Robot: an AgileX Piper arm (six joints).
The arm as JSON. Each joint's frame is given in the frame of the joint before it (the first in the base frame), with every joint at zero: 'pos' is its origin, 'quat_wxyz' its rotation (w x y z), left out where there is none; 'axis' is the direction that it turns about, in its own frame. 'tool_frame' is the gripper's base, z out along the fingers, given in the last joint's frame.
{
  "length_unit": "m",
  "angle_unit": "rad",
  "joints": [
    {
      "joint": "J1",
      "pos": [
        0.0,
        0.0,
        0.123
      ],
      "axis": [
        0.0,
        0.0,
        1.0
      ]
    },
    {
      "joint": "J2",
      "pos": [
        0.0,
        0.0,
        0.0
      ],
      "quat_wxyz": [
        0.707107,
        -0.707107,
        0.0,
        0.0
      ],
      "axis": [
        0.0,
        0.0,
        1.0
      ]
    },
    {
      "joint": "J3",
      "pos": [
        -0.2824,
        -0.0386,
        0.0
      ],
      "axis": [
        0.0,
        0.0,
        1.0
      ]
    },
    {
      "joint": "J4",
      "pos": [
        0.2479,
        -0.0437,
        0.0
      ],
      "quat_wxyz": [
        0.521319,
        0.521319,
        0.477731,
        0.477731
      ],
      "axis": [
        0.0,
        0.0,
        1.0
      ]
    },
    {
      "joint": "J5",
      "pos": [
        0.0,
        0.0,
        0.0
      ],
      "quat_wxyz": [
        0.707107,
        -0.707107,
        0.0,
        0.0
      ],
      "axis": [
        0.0,
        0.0,
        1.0
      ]
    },
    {
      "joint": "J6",
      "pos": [
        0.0,
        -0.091,
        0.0
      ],
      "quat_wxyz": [
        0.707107,
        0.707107,
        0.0,
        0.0
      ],
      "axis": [
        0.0,
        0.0,
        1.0
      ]
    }
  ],
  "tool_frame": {
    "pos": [
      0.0,
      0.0,
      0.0
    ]
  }
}
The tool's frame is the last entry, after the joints.
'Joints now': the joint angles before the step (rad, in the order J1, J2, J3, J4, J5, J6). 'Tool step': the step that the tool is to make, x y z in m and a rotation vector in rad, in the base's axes. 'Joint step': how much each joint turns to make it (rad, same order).
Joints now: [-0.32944 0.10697 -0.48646 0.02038 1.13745 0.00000]
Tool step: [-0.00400 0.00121 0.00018 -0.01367 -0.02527 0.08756]
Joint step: [0.09074 -0.02809 -0.00001 -0.00683 0.00002 0.00003]
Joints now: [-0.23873 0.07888 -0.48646 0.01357 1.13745 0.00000]
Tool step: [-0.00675 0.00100 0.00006 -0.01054 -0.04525 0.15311]
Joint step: [0.15491 -0.04628 -0.00001 -0.00359 -0.00002 -0.00001]
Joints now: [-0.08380 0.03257 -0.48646 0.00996 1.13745 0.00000]
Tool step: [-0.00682 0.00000 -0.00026 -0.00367 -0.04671 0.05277]
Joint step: [0.05342 -0.04685 0.00001 -0.00119 0.00000 0.00001]
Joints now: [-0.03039 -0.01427 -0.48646 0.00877 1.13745 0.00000]
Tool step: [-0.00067 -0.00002 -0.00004 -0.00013 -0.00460 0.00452]
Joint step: [0.00449 -0.00460 -0.00001 0.00003 0.00001 -0.00003]
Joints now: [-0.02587 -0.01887 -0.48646 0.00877 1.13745 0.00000]
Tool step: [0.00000 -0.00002 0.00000 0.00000 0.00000 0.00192]
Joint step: [0.00194 0.00001 0.00000 -0.00002 -0.00001 0.00002]
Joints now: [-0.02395 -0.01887 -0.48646 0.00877 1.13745 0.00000]
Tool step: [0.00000 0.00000 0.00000 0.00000 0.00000 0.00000]
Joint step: [0.00000 0.00000 0.00000 0.00000 0.00000 0.00000]
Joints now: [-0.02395 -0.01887 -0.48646 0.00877 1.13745 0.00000]
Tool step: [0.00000 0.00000 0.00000 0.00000 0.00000 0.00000]
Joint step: [0.00000 0.00000 0.00000 0.00000 0.00000 0.00000]
